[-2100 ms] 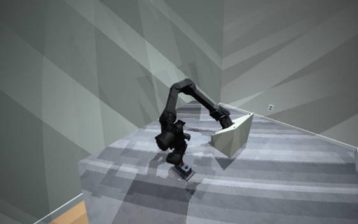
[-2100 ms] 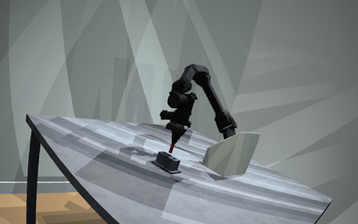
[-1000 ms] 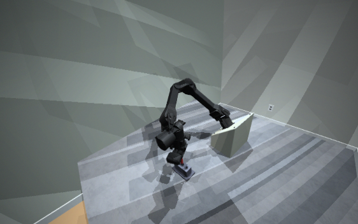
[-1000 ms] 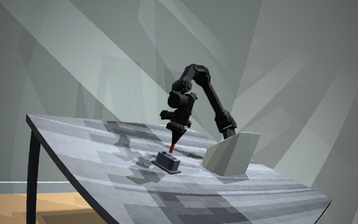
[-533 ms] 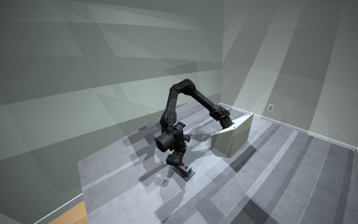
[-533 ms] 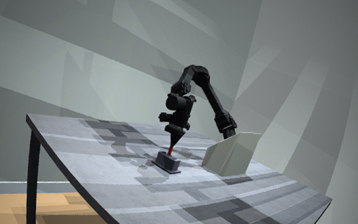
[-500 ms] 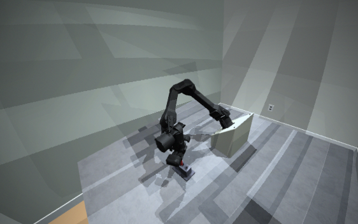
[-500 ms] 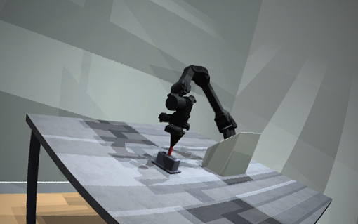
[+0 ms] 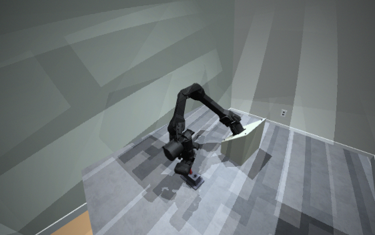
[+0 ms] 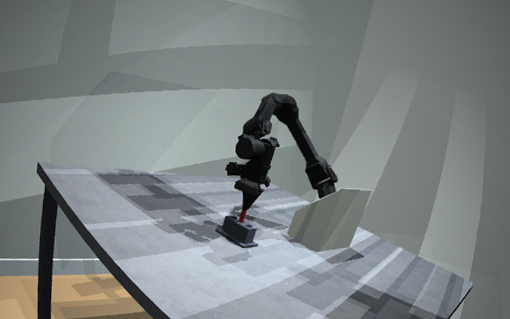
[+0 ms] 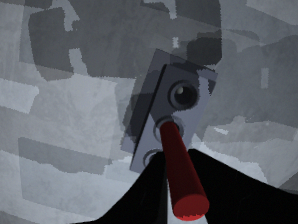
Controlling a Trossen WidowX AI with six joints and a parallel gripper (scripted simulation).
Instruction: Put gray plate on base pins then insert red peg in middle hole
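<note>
Right now the red peg is right at my gripper tip. Also, from my gripper tip: gray plate 5 cm below; base 9 cm below.
</note>
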